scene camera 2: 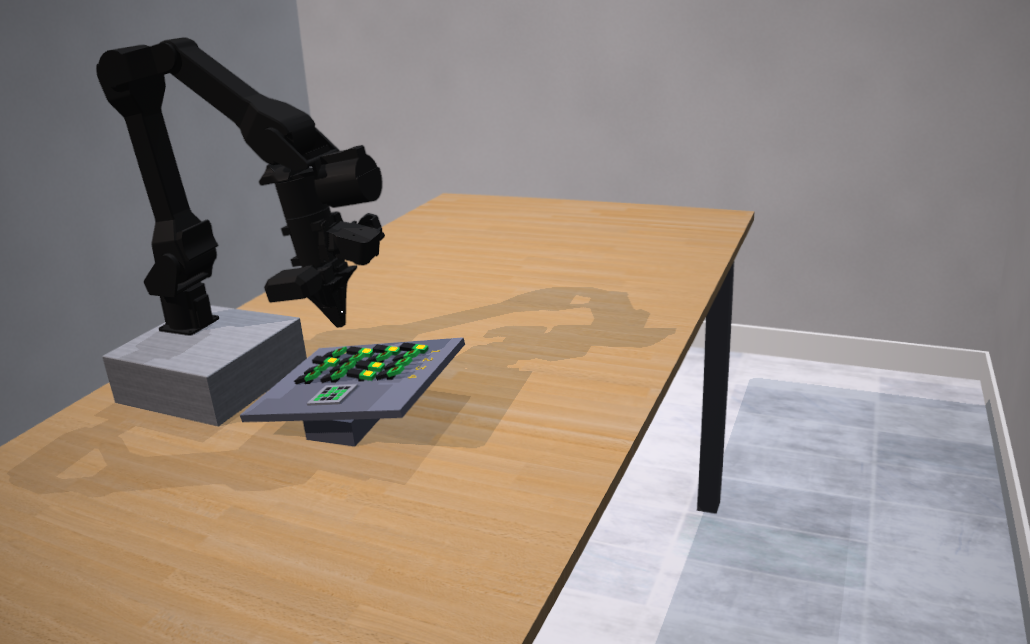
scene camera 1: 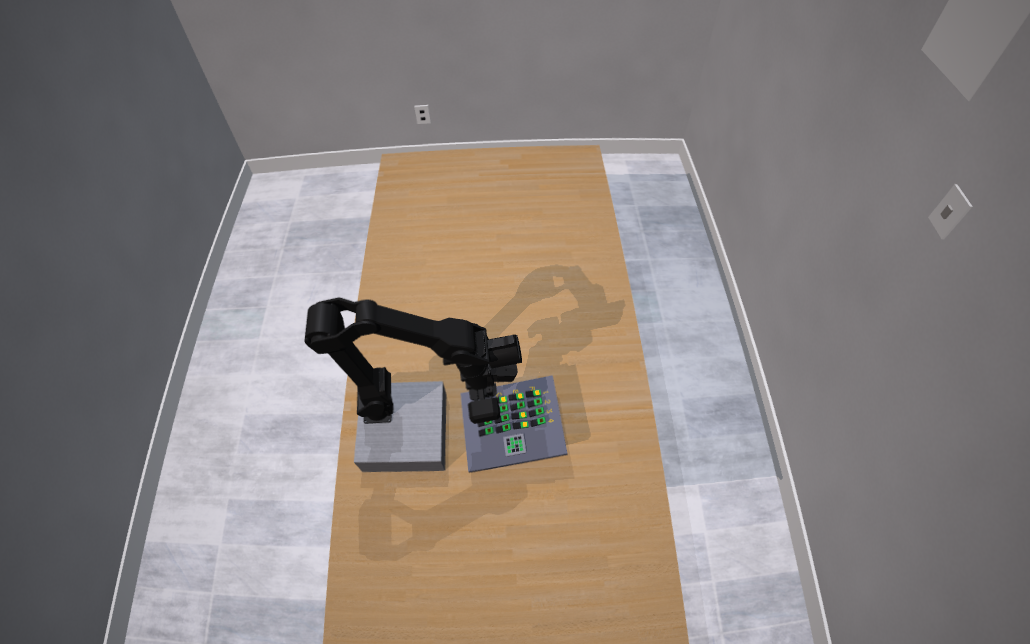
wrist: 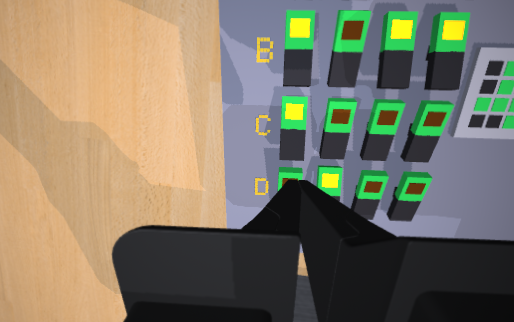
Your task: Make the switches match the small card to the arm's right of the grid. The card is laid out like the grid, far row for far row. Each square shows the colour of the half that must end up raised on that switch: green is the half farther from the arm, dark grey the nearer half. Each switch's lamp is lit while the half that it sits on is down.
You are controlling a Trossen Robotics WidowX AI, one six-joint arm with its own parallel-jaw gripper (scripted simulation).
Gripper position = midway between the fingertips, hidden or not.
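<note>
The gripper (scene camera 2: 341, 326) is there to see, and it shows in scene camera 1 (scene camera 1: 488, 395) and the wrist view (wrist: 296, 189) too. There's also a switch (wrist: 431, 118).
</note>
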